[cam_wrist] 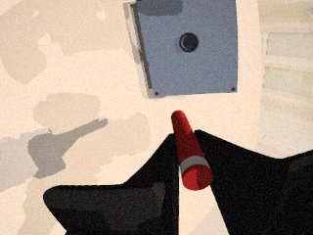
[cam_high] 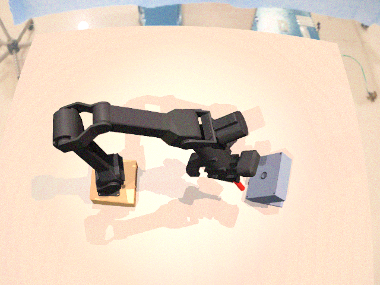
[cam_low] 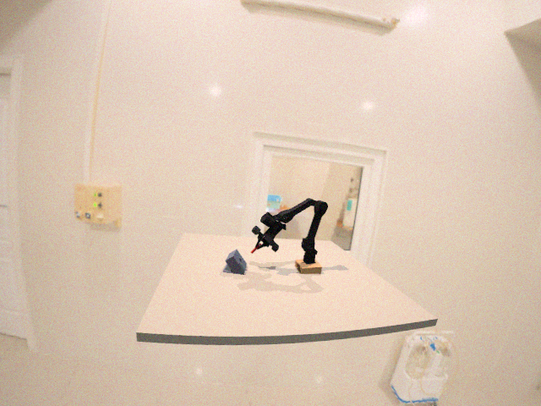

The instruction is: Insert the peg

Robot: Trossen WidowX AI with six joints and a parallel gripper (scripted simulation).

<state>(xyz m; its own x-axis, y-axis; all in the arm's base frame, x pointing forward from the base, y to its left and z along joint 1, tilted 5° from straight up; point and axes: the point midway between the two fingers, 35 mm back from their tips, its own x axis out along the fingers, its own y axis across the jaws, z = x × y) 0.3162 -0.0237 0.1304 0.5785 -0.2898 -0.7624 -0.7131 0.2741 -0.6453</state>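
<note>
Right now my gripper tip is 11 cm short of the blue-grey sloped panel, 2 cm to the right of it and 8 cm above it. From my gripper tip the other things lie so: red round peg: 1 cm behind, 1 cm above.
</note>
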